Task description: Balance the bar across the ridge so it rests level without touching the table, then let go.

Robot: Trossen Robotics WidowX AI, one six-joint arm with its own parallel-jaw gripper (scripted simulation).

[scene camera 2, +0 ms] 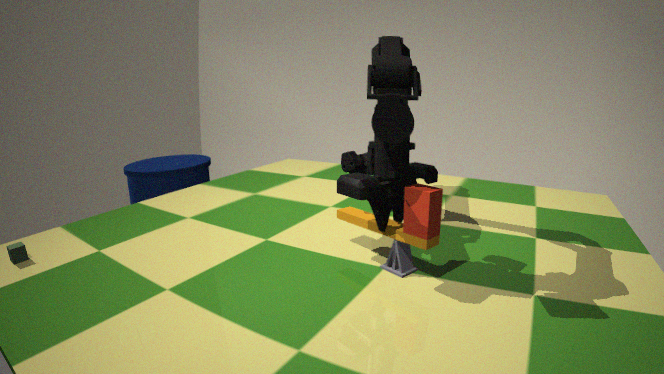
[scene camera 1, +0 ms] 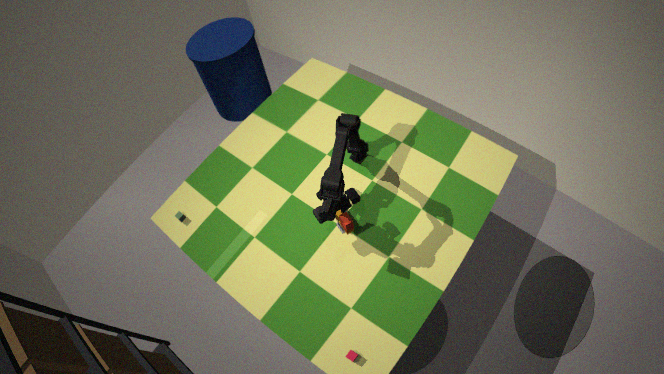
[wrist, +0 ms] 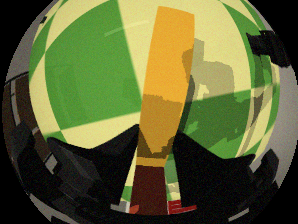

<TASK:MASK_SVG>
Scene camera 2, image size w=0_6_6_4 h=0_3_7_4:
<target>my gripper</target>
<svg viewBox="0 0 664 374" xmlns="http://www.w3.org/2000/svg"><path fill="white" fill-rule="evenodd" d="M410 136L398 144L388 144L374 136L374 141L369 142L368 152L357 155L355 151L348 151L341 156L342 169L344 172L349 172L349 174L341 175L338 178L337 193L357 200L368 200L377 222L377 228L382 232L386 229L392 204L393 220L403 222L406 186L417 184L416 179L422 178L427 184L437 182L438 171L434 166L421 163L409 164L409 150L414 150L416 144L410 142Z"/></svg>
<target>orange bar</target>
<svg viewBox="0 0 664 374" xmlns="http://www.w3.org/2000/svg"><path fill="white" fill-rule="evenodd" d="M443 189L419 183L406 186L404 222L389 219L384 232L378 230L374 214L353 207L338 209L337 218L396 239L397 241L428 250L439 245Z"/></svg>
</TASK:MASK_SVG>
